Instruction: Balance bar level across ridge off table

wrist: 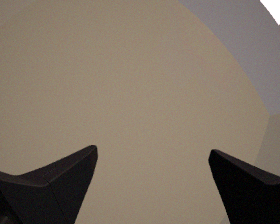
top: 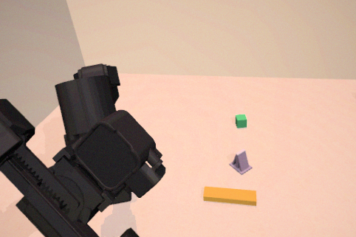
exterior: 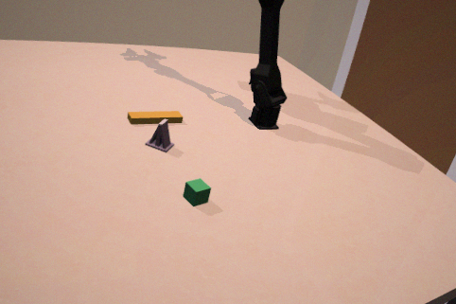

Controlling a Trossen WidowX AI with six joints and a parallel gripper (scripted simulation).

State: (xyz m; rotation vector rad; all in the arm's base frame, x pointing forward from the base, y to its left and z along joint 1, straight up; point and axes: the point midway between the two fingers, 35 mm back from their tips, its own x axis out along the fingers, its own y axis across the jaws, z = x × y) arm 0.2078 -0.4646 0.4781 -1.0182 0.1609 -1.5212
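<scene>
The bar lies 490 mm below my gripper tip, 480 mm to the left of it and 90 mm ahead of it. The rest, counted from my gripper tip: green cube: 790 mm to the left, 480 mm below, 100 mm ahead.
</scene>
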